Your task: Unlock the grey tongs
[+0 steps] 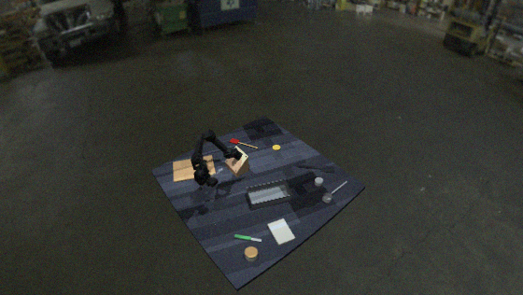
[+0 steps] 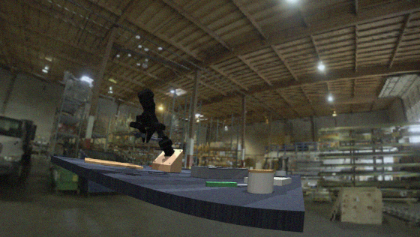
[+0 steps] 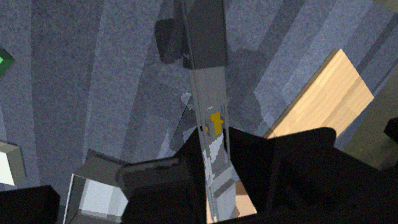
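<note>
Right now my gripper tip is 30 mm below the yellow lock piece and 20 mm to the left of it. Also, from my gripper tip: roasting tin (340 mm to the left, 270 mm ahead, 120 mm below); then cork-topped jar (570 mm ahead, 120 mm below, 90 mm to the right); then wooden board (360 mm behind, 140 mm below, 70 mm to the left).
</note>
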